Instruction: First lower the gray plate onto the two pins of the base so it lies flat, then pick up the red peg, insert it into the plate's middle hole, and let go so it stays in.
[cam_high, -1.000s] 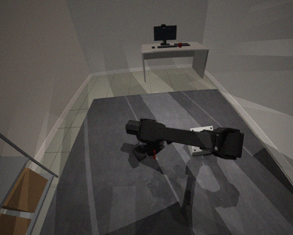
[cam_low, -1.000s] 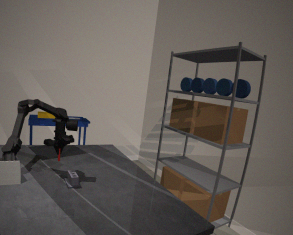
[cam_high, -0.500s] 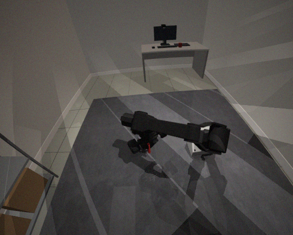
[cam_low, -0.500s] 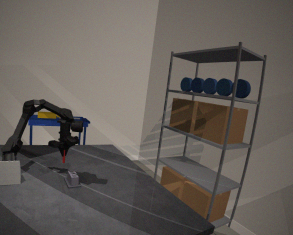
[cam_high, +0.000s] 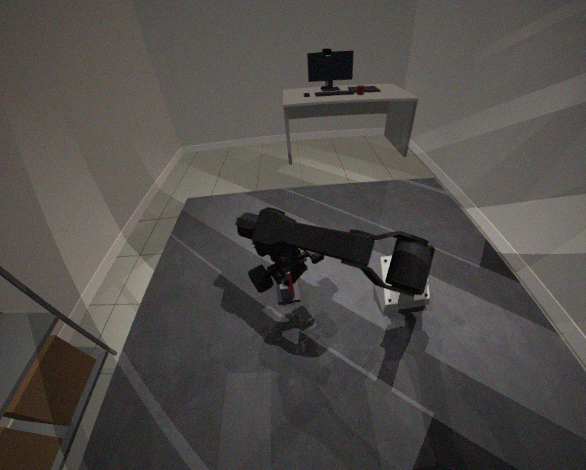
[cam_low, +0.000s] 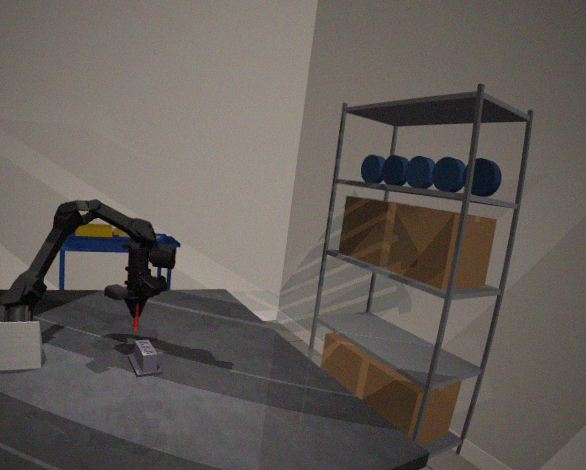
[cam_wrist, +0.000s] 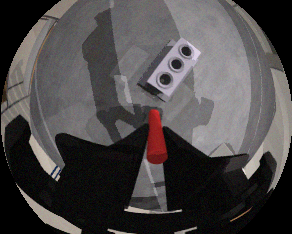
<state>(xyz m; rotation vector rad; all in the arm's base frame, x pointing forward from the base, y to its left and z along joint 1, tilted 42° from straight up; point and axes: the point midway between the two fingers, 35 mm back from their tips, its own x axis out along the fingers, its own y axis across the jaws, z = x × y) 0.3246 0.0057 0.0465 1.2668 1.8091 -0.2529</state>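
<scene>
Now: gripper tip 8 cm to the left of the gray plate, 7 cm above it and 2 cm short of it. Also, from my gripper tip: base: 11 cm below, 7 cm to the right, 2 cm ahead; then red peg: right at my gripper tip.
</scene>
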